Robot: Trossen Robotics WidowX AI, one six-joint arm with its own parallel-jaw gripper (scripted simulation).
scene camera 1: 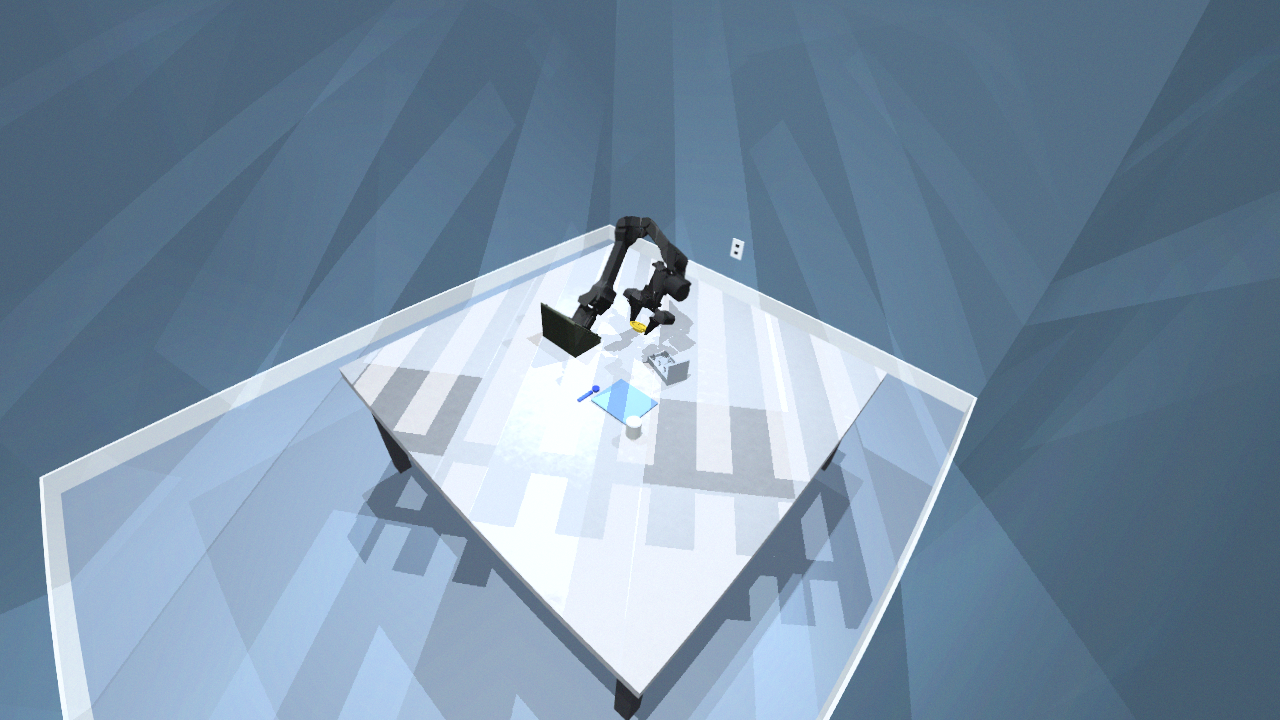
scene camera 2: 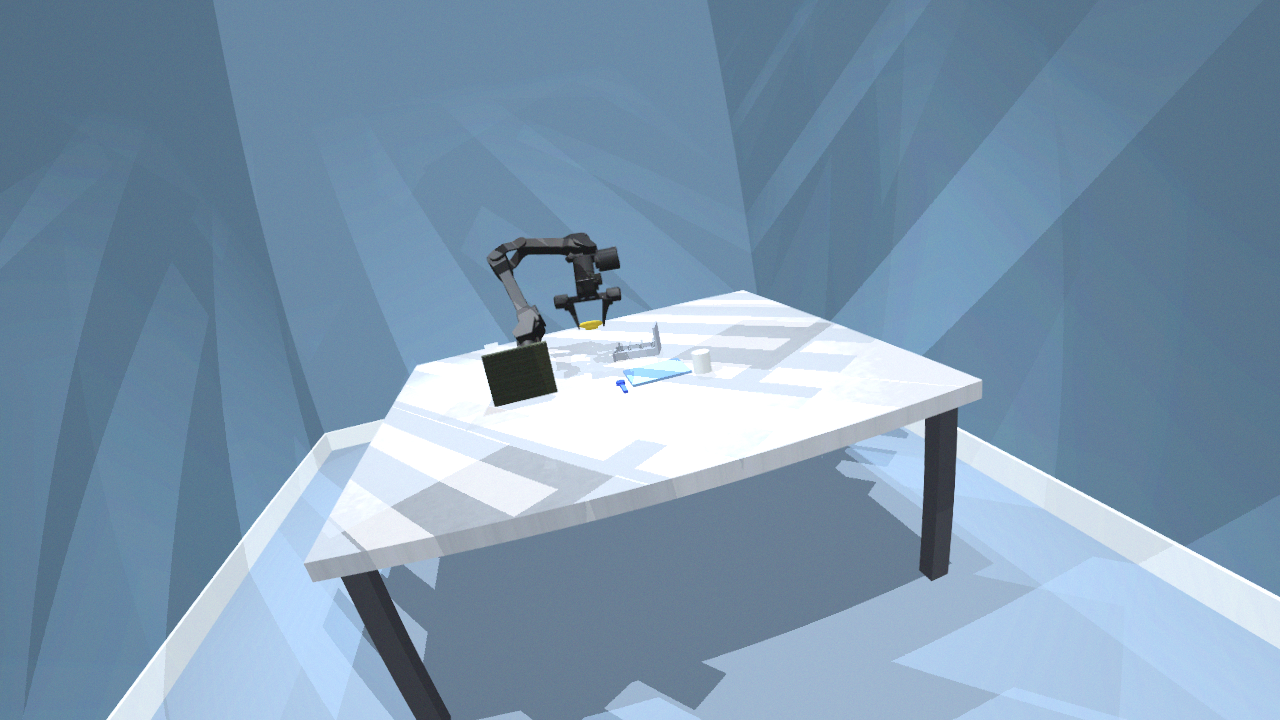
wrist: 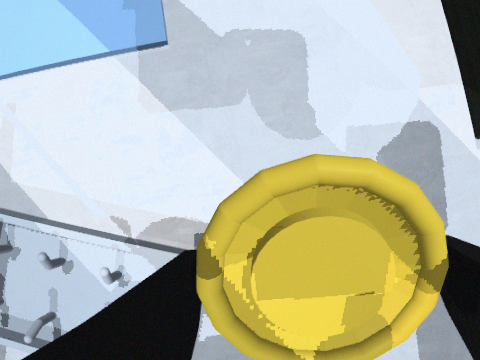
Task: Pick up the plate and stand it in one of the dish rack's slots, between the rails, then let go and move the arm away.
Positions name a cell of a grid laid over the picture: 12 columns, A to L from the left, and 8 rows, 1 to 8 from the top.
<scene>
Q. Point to a light blue mat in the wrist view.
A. B1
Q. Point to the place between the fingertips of the gripper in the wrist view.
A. H6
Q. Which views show the gripper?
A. Scene camera 1, scene camera 2 and the wrist view: all of them.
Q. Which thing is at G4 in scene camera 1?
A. The gripper.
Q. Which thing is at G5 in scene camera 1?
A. A grey dish rack.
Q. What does the gripper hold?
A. A yellow plate.
</scene>
